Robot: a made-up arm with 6 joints. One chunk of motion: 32 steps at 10 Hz.
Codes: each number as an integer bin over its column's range. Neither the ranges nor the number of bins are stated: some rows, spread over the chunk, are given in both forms.
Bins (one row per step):
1: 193 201 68 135 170 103
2: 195 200 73 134 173 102
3: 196 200 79 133 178 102
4: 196 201 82 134 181 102
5: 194 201 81 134 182 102
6: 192 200 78 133 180 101
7: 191 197 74 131 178 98
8: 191 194 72 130 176 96
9: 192 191 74 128 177 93
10: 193 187 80 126 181 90
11: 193 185 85 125 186 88
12: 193 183 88 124 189 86
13: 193 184 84 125 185 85
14: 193 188 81 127 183 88
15: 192 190 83 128 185 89
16: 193 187 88 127 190 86
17: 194 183 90 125 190 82
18: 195 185 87 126 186 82
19: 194 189 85 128 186 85
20: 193 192 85 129 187 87
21: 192 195 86 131 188 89
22: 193 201 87 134 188 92
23: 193 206 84 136 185 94
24: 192 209 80 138 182 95
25: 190 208 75 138 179 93
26: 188 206 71 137 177 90
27: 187 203 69 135 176 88
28: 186 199 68 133 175 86
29: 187 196 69 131 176 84
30: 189 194 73 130 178 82
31: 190 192 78 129 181 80
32: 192 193 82 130 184 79
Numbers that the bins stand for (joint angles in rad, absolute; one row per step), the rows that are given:
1: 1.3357 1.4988 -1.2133 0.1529 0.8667 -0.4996
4: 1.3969 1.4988 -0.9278 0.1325 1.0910 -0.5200
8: 1.2949 1.3561 -1.1318 0.0510 0.9890 -0.6424
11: 1.3357 1.1725 -0.8667 -0.0510 1.1929 -0.8055
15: 1.3153 1.2745 -0.9075 0.0102 1.1725 -0.7851
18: 1.3765 1.1725 -0.8259 -0.0306 1.1929 -0.9278
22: 1.3357 1.4988 -0.8259 0.1325 1.2337 -0.7239
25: 1.2745 1.6416 -1.0706 0.2141 1.0502 -0.7035
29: 1.2133 1.3969 -1.1929 0.0714 0.9890 -0.8871
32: 1.3153 1.3357 -0.9278 0.0510 1.1522 -0.9890
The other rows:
2: 1.3765 1.4784 -1.1114 0.1325 0.9278 -0.5200
3: 1.3969 1.4784 -0.9890 0.1122 1.0298 -0.5200
5: 1.3561 1.4988 -0.9482 0.1325 1.1114 -0.5200
6: 1.3153 1.4784 -1.0094 0.1122 1.0706 -0.5404
7: 1.2949 1.4173 -1.0910 0.0714 1.0298 -0.6016
9: 1.3153 1.2949 -1.0910 0.0102 1.0094 -0.7035
10: 1.3357 1.2133 -0.9686 -0.0306 1.0910 -0.7647
12: 1.3357 1.1318 -0.8055 -0.0714 1.2541 -0.8463
13: 1.3357 1.1522 -0.8871 -0.0510 1.1725 -0.8667
14: 1.3357 1.2337 -0.9482 -0.0102 1.1318 -0.8055
16: 1.3357 1.2133 -0.8055 -0.0102 1.2745 -0.8463
17: 1.3561 1.1318 -0.7647 -0.0510 1.2745 -0.9278
19: 1.3561 1.2541 -0.8667 0.0102 1.1929 -0.8667
20: 1.3357 1.3153 -0.8667 0.0306 1.2133 -0.8259
21: 1.3153 1.3765 -0.8463 0.0714 1.2337 -0.7851
23: 1.3357 1.6008 -0.8871 0.1733 1.1725 -0.6831
24: 1.3153 1.6620 -0.9686 0.2141 1.1114 -0.6627
26: 1.2337 1.6008 -1.1522 0.1937 1.0094 -0.7647
27: 1.2133 1.5396 -1.1929 0.1529 0.9890 -0.8055
28: 1.1929 1.4580 -1.2133 0.1122 0.9686 -0.8463
30: 1.2541 1.3561 -1.1114 0.0510 1.0298 -0.9278
31: 1.2745 1.3153 -1.0094 0.0306 1.0910 -0.9686

